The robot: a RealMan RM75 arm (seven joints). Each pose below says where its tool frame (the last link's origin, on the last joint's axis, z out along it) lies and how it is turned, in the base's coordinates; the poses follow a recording.
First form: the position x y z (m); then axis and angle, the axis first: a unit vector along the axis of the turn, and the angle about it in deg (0 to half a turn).
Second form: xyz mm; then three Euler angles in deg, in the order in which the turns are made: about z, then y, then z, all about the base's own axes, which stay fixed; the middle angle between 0 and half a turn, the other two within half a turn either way. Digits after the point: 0 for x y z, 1 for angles.
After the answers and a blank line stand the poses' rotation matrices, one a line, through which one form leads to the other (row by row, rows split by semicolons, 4 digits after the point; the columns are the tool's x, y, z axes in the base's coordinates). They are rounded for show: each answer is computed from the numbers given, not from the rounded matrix.
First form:
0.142 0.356 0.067 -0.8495 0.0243 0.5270 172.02
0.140 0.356 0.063 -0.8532 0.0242 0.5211 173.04
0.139 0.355 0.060 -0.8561 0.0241 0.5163 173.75
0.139 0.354 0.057 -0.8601 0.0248 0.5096 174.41
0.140 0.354 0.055 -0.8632 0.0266 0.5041 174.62
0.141 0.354 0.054 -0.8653 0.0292 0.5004 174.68
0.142 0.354 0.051 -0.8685 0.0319 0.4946 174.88
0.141 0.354 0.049 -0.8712 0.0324 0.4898 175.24
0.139 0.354 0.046 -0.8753 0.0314 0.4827 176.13
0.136 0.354 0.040 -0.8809 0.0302 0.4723 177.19
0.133 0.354 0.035 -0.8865 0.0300 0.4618 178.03
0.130 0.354 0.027 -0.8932 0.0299 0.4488 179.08
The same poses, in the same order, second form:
142 356 67 -5.9 115.9 170.8
140 356 63 -5.0 116.8 171.7
139 355 60 -4.4 117.6 172.4
139 354 57 -3.8 118.5 172.9
140 354 55 -3.6 119.2 172.9
141 354 54 -3.4 119.7 172.8
142 354 51 -3.1 120.5 172.7
141 354 49 -2.7 121.2 173.0
139 354 46 -1.9 122.2 173.9
136 354 40 -1.0 123.6 175.1
133 354 35 -0.2 125.0 175.9
130 354 27 0.9 126.7 177.1

0.4460 -0.1143 -0.8877; 0.0321 -0.9891 0.1434; -0.8944 -0.0924 -0.4375
0.4578 -0.1043 -0.8829; 0.0220 -0.9915 0.1285; -0.8888 -0.0783 -0.4516
0.4673 -0.0973 -0.8787; 0.0151 -0.9929 0.1180; -0.8840 -0.0684 -0.4625
0.4807 -0.0922 -0.8720; 0.0071 -0.9940 0.1090; -0.8769 -0.0586 -0.4771
0.4914 -0.0931 -0.8659; 0.0014 -0.9942 0.1077; -0.8709 -0.0542 -0.4884
0.4986 -0.0968 -0.8614; -0.0040 -0.9940 0.1094; -0.8668 -0.0511 -0.4960
0.5097 -0.0994 -0.8546; -0.0112 -0.9940 0.1090; -0.8603 -0.0460 -0.5077
0.5189 -0.0970 -0.8493; -0.0157 -0.9945 0.1040; -0.8547 -0.0406 -0.5175
0.5326 -0.0875 -0.8418; -0.0223 -0.9958 0.0893; -0.8461 -0.0288 -0.5323
0.5523 -0.0763 -0.8301; -0.0300 -0.9970 0.0717; -0.8331 -0.0147 -0.5529
0.5718 -0.0690 -0.8175; -0.0373 -0.9976 0.0582; -0.8195 -0.0028 -0.5730
0.5954 -0.0606 -0.8011; -0.0462 -0.9981 0.0412; -0.8021 0.0125 -0.5971

